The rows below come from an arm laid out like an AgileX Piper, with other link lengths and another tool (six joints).
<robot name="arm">
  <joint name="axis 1" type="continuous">
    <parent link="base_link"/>
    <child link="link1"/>
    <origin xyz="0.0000 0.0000 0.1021" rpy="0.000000 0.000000 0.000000"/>
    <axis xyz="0 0 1"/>
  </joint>
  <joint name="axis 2" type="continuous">
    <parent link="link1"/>
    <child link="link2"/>
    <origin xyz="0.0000 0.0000 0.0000" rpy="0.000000 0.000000 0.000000"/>
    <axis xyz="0 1 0"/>
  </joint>
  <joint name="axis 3" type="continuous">
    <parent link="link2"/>
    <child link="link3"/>
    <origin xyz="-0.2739 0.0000 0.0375" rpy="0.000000 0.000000 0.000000"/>
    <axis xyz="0 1 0"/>
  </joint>
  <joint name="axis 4" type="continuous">
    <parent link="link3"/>
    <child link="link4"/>
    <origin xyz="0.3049 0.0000 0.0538" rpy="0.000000 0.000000 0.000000"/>
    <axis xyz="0.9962 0 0.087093"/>
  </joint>
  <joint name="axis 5" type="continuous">
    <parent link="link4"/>
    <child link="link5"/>
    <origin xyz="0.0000 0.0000 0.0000" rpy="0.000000 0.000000 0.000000"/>
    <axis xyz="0 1 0"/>
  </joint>
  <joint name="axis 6" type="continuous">
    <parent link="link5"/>
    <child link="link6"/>
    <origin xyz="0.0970 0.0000 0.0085" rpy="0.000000 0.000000 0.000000"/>
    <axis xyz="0.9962 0 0.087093"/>
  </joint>
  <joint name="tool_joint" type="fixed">
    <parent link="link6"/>
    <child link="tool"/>
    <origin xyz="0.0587 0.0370 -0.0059" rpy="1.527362 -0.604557 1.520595"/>
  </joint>
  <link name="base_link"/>
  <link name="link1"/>
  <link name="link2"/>
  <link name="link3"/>
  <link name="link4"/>
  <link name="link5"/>
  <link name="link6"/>
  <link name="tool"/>
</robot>
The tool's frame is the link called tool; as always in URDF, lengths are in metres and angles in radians. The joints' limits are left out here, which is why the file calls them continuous.
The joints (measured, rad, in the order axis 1, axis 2, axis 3, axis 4, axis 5, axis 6), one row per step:
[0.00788, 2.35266, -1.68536, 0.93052, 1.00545, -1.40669]
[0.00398, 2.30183, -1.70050, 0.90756, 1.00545, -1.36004]
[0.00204, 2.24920, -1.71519, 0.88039, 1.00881, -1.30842]
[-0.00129, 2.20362, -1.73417, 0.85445, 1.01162, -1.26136]
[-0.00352, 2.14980, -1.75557, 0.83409, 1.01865, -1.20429]
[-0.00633, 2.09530, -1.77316, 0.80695, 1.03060, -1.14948]
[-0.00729, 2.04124, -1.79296, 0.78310, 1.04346, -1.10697]
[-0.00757, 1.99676, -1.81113, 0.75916, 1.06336, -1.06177]
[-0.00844, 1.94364, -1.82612, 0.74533, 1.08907, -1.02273]
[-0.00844, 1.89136, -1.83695, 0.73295, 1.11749, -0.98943]
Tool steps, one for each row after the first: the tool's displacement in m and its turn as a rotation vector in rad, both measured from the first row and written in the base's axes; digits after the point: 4 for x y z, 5 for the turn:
[0.0070, -0.0029, 0.0278, -0.01049, -0.03471, -0.02536]
[0.0115, -0.0050, 0.0566, -0.02147, -0.06596, -0.04938]
[0.0155, -0.0079, 0.0835, -0.03183, -0.09830, -0.07398]
[0.0178, -0.0094, 0.1165, -0.03210, -0.13211, -0.10541]
[0.0164, -0.0118, 0.1480, -0.03729, -0.16163, -0.13107]
[0.0130, -0.0132, 0.1799, -0.04178, -0.20035, -0.14800]
[0.0075, -0.0141, 0.2063, -0.04523, -0.22129, -0.16235]
[-0.0018, -0.0143, 0.2362, -0.04014, -0.24663, -0.17209]
[-0.0137, -0.0140, 0.2635, -0.03617, -0.26842, -0.17572]

